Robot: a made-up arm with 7 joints.
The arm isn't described. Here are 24 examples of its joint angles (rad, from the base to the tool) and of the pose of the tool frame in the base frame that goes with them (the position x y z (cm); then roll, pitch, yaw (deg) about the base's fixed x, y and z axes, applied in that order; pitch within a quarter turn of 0, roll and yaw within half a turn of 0).
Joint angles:
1: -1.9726 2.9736 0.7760 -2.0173 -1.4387 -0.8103 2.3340
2: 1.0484 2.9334 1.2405 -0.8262 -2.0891 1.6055 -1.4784
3: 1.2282 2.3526 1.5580 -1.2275 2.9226 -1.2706 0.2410
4: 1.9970 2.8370 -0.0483 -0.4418 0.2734 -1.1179 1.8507
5: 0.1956 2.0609 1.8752 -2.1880 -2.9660 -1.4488 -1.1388
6: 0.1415 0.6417 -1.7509 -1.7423 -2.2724 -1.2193 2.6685
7: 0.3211 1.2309 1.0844 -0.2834 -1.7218 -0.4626 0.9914
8: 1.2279 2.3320 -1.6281 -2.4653 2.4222 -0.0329 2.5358
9: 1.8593 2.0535 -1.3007 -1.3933 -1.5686 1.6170 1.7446
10: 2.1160 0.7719 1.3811 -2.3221 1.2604 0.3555 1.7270
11: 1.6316 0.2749 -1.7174 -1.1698 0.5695 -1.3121 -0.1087
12: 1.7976 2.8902 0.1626 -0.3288 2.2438 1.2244 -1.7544
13: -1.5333 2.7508 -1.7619 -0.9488 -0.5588 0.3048 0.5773
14: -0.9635 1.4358 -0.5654 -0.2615 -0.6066 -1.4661 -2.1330
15: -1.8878 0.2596 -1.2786 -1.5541 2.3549 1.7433 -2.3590
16: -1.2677 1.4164 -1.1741 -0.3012 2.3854 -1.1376 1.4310
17: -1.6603 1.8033 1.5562 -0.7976 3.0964 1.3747 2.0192
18: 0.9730 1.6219 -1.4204 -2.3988 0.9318 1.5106 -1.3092
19: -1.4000 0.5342 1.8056 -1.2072 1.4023 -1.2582 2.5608
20: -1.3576 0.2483 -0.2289 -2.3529 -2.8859 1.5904 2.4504
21: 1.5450 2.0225 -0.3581 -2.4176 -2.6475 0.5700 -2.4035
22: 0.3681 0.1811 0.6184 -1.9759 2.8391 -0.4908 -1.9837
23: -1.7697 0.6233 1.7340 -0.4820 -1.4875 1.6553 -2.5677
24: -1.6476 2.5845 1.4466 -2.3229 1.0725 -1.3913 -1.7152
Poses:
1: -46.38 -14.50 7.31 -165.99 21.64 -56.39
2: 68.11 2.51 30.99 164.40 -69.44 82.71
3: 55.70 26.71 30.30 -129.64 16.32 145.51
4: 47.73 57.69 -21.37 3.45 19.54 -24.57
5: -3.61 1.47 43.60 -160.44 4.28 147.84
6: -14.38 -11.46 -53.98 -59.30 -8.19 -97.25
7: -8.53 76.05 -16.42 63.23 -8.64 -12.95
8: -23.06 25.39 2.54 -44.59 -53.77 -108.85
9: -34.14 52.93 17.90 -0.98 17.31 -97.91
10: -4.76 38.08 8.64 -41.25 -33.24 114.01
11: -55.51 -42.00 -5.83 -49.71 -5.43 55.97
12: 60.44 48.50 -10.53 -33.66 56.56 -101.22
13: -27.11 65.61 18.36 112.33 5.21 9.98
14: 38.26 67.92 7.20 -65.73 45.33 79.58
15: 35.39 -50.08 7.79 12.27 -31.01 121.19
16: 45.70 62.30 12.35 -159.99 39.18 137.23
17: -20.08 68.55 23.48 -74.41 -47.74 -75.76
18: -26.99 12.69 -21.40 -108.18 -33.13 -84.82
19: 47.53 50.26 -0.05 27.93 -8.99 44.30
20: 22.26 -19.04 24.65 -0.78 73.50 -39.80
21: -9.24 25.29 -23.99 -53.65 -7.53 0.05
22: 19.52 32.08 -33.60 -69.50 -60.13 123.73
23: 67.18 31.68 22.77 11.46 7.56 -107.32
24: -38.45 -8.03 -1.40 9.97 -22.76 -25.14
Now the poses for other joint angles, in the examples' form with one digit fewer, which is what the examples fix.
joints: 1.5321 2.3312 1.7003 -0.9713 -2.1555 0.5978 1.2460
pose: 56.0 41.4 22.0 163.0 56.5 -42.6
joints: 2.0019 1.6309 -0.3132 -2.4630 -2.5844 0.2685 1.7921
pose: -24.6 16.8 -17.3 3.1 -38.8 -91.1
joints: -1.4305 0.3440 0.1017 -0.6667 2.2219 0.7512 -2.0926
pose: 75.2 -2.8 13.7 138.9 -40.8 174.6
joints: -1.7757 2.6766 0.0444 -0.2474 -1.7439 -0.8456 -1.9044
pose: -54.4 53.5 17.5 -138.6 56.1 133.2
